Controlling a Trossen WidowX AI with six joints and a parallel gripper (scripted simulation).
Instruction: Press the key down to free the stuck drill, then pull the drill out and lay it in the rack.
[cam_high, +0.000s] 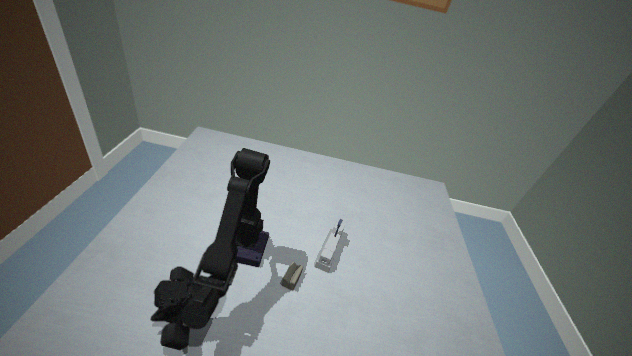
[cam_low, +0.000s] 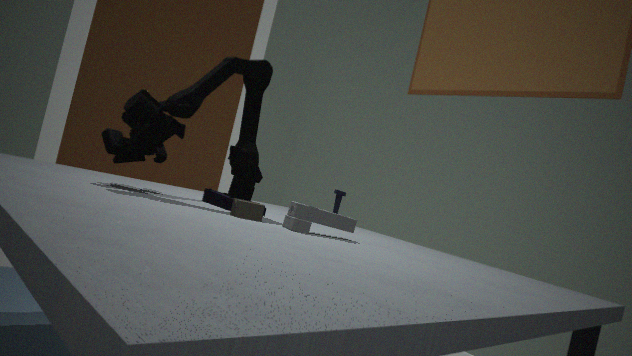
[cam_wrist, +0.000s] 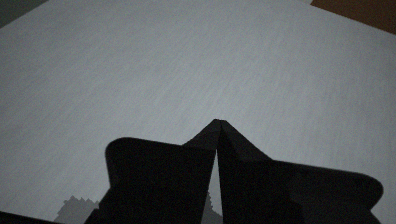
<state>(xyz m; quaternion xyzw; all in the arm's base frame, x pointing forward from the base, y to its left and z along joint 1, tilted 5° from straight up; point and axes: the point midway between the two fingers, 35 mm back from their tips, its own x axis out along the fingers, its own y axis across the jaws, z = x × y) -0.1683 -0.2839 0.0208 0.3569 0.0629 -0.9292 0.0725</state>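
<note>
My gripper tip is now 500 mm short of the dark blue key, 320 mm to the right of it and 30 mm below it. Round my gripper tip: grey block 490 mm ahead, 290 mm to the left, 20 mm below; then tan rack 350 mm ahead, 160 mm to the left, 40 mm below; then drill 480 mm ahead, 270 mm to the left, 10 mm below.
</note>
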